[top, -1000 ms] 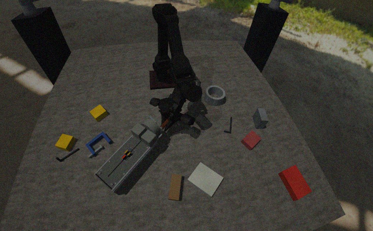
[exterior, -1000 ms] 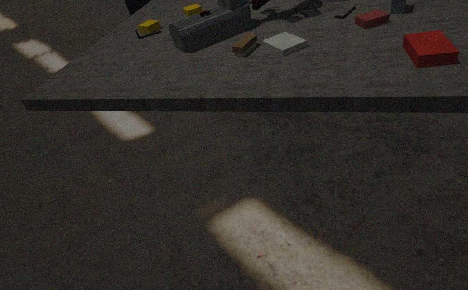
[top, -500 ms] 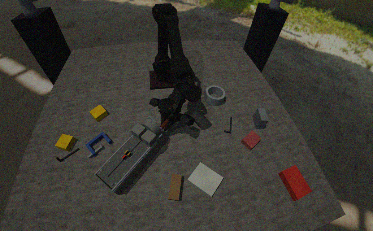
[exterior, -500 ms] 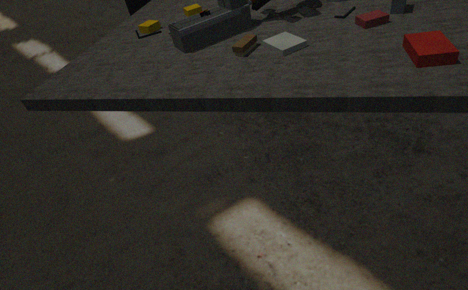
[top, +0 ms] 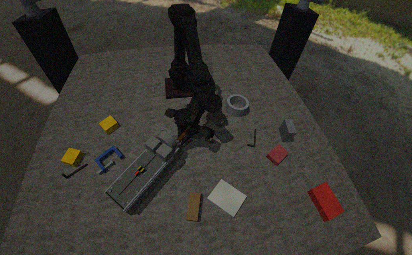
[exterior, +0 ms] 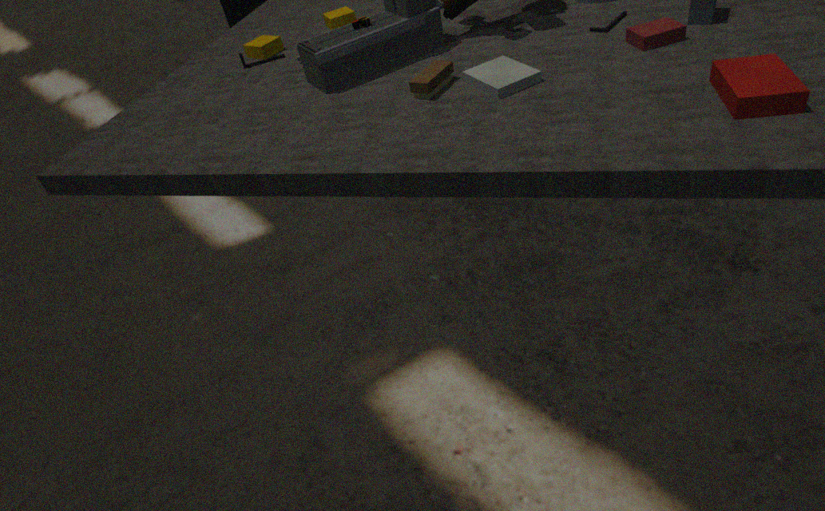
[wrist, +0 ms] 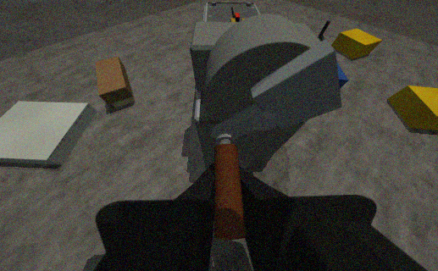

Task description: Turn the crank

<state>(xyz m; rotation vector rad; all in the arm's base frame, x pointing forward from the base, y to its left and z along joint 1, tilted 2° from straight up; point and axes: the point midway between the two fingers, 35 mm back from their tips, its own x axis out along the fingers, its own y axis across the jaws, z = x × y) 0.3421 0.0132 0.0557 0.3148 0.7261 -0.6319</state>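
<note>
My gripper tip is 30 mm below the brown crank handle, 10 mm to the right of it and 10 mm past it. From my gripper tip the other things lie so: white plate 200 mm ahead, 150 mm to the left, 30 mm below; red pointer 130 mm to the right, 130 mm ahead, 40 mm above; brown block 220 mm ahead, 30 mm to the left, 30 mm below.
</note>
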